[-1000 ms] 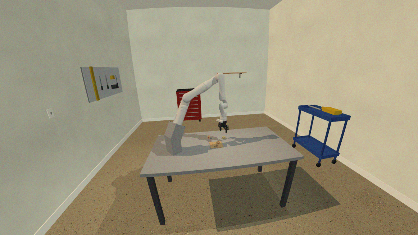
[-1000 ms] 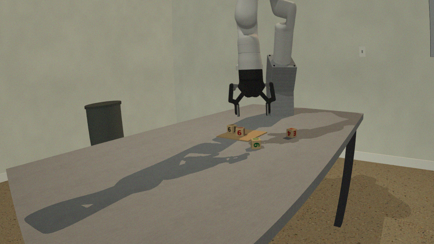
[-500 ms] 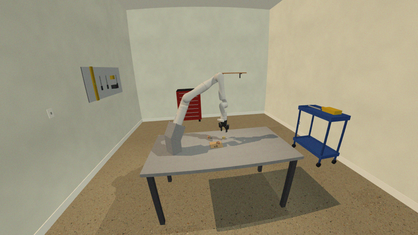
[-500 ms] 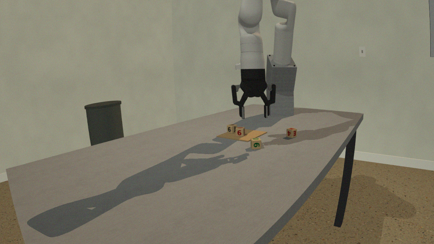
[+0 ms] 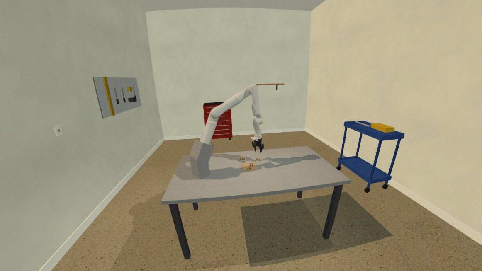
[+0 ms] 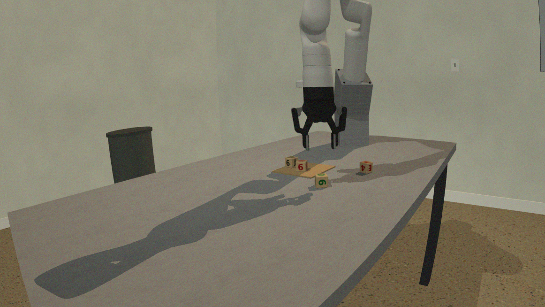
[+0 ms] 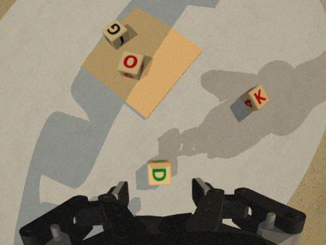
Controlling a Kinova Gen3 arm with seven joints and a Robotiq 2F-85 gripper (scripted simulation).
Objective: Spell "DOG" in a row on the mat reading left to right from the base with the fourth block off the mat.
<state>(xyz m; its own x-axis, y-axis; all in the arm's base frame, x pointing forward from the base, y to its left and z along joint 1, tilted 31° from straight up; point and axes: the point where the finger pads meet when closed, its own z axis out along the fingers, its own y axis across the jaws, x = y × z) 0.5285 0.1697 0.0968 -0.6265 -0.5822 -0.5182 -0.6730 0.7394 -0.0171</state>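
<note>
The D block lies 9 cm below my hand. The rest, counted from my hand: O block (13 cm to the right, 9 cm below, 8 cm behind); tan mat (14 cm to the right, 11 cm below, 10 cm behind); G block (19 cm to the right, 10 cm behind, 9 cm below).
</note>
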